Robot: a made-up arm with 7 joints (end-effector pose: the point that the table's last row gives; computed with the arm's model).
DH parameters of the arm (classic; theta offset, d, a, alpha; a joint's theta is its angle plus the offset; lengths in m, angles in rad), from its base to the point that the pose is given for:
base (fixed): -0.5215 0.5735 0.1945 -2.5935
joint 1: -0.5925 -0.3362 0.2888 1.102
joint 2: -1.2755 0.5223 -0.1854 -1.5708
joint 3: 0 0.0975 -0.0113 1.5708
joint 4: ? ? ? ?
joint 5: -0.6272 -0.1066 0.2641 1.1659
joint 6: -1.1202 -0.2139 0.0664 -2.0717
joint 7: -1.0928 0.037 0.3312 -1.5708
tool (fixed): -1.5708 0.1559 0 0
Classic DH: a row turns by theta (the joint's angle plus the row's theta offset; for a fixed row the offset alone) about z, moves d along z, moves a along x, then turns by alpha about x.
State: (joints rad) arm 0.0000 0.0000 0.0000 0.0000 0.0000 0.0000 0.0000
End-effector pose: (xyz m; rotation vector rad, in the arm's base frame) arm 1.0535 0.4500 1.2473 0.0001 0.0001 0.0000
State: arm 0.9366 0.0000 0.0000 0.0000 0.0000 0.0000 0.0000
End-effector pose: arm 1.3038 -0.5402 0.7992 0.2432 0.4232 -0.7995
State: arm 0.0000 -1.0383 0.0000 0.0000 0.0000 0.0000 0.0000
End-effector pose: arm 0.4501 0.4500 1.6977 0.0001 -1.0382 0.0000
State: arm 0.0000 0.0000 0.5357 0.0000 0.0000 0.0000 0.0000
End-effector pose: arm 1.0535 0.1760 1.2690 0.5358 0.0001 0.0000
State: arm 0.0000 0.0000 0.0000 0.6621 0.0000 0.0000 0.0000
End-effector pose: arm 1.2342 0.4500 0.7739 0.0000 0.6622 -0.0001
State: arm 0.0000 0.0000 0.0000 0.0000 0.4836 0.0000 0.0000
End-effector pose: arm 1.1842 0.2216 1.2463 0.0783 0.0469 -0.4750
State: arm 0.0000 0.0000 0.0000 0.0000 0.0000 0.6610 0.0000
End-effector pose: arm 1.2201 0.4570 1.0626 -0.3174 0.5149 -0.2667
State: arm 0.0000 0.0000 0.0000 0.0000 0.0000 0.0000 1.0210
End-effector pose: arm 1.0535 0.1589 1.4552 1.0211 0.0001 -0.0001
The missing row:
joint 4: 1.4074 -0.1626 0.2709 -1.4737
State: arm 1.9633 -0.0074 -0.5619 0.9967 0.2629 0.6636 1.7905
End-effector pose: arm -0.2885 -0.9706 -0.1139 -0.2267 -0.8559 2.5600
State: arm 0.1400 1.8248 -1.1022 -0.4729 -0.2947 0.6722 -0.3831
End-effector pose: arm 0.0692 0.7964 0.5379 -1.2068 1.1822 1.5500
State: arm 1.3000 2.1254 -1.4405 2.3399 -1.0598 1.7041 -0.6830
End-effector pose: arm 0.5644 -0.3545 1.1205 -0.4385 0.3434 -1.5160
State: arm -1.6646 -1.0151 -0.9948 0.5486 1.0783 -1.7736 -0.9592
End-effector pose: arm -0.7375 0.3861 1.1806 0.5118 -2.8293 -0.6260
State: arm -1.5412 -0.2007 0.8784 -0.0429 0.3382 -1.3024 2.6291
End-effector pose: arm 0.4205 0.8036 0.9602 -1.2843 -1.1457 -0.9722
